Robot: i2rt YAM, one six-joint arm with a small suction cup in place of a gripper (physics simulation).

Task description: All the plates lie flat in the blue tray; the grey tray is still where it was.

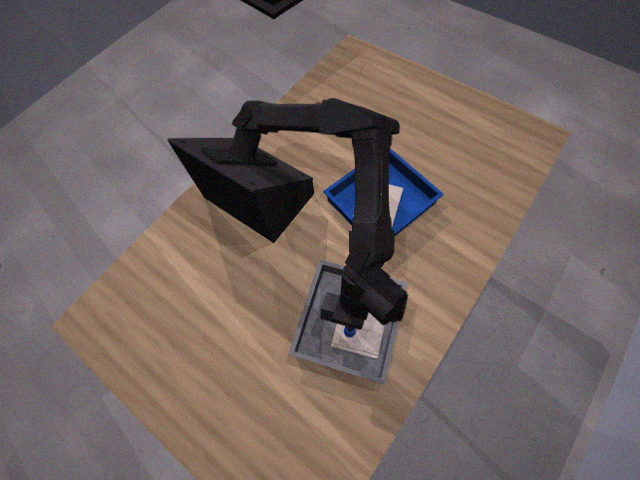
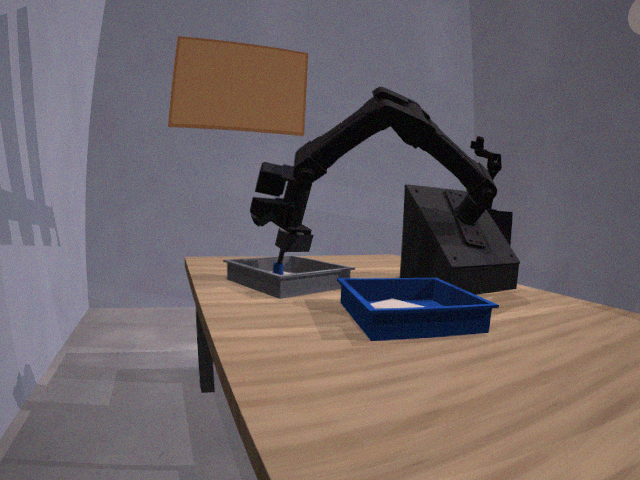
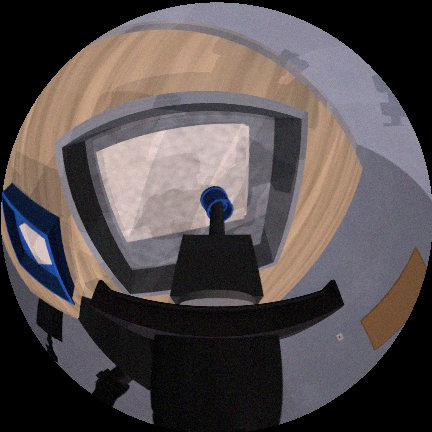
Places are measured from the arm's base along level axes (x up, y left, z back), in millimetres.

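Pixels of known places: end effector, tool point: [image 1: 349, 334] [image 3: 216, 194]; arm's base, origin of the base link: [image 1: 240, 159] [image 2: 463, 219] [image 3: 130, 367].
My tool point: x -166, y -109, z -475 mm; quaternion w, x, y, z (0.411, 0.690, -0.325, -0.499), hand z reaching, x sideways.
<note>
Ahead of a thing's pixels: the offset from my tool point to its top centre. Level surfaces: height alone.
A grey tray {dx +36, dy +25, dz +22 mm} [image 1: 304, 329] [image 2: 285, 286] [image 3: 181, 97] stands near the table's edge and holds a white plate {dx +8, dy +49, dz +2 mm} [image 1: 368, 342] [image 3: 160, 173] lying flat. My suction cup [image 1: 350, 331] [image 2: 278, 269] [image 3: 217, 203] is down inside the grey tray and presses on this plate near one edge. A blue tray {dx +36, dy +345, dz +190 mm} [image 1: 430, 188] [image 2: 413, 324] [image 3: 56, 250] stands beside it, nearer the arm's base, with another white plate {dx -5, dy +329, dz +189 mm} [image 1: 395, 200] [image 2: 394, 303] [image 3: 35, 243] lying flat in it.
The arm's black base block [image 1: 256, 186] [image 2: 456, 238] stands on the wooden table {dx -14 mm} [image 1: 199, 310] [image 2: 366, 405] behind the blue tray. The table edge runs close to the grey tray. An orange board [image 2: 237, 86] hangs on the wall.
</note>
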